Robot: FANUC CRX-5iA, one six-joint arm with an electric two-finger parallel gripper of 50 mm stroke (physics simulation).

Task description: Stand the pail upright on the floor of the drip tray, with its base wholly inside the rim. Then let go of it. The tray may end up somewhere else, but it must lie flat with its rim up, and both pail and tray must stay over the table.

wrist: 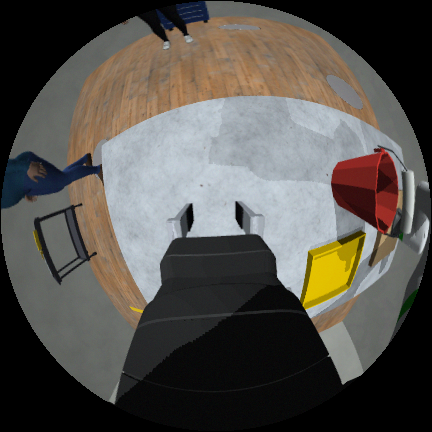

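Where they show: gripper, fingertip midpoint: [213, 210]; arm's base, origin of the base link: [395, 222].
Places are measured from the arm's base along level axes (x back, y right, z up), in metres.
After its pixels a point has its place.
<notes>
The red pail [357, 187] @(x -0.585, y 0.075, z 0.076 m) stands at the right of the wrist view on the pale, mottled table top [165, 150] @(x -0.995, y 0.124, z -0.037 m). It looks upright, its narrow base toward the view's middle and its open mouth outward. A thin wire handle with a white grip [408, 200] shows beyond its rim. The yellow drip tray [330, 275] @(x -0.461, y -0.220, z -0.033 m) lies flat with its rim up at the lower right, apart from the pail. My gripper [213, 210] @(x -0.859, y 0.017, z 0.107 m) is open and empty, over the table top, left of both pail and tray.
A brown flat piece [383, 250] @(x -0.066, y -0.143, z -0.005 m) lies right of the tray, partly hidden. White rounded parts [421, 220] show beyond the pail. Brown planks [200, 65] border the table top. A person in blue [55, 175] and a black frame cart [71, 235] are at the left. Another person's legs show at the top.
</notes>
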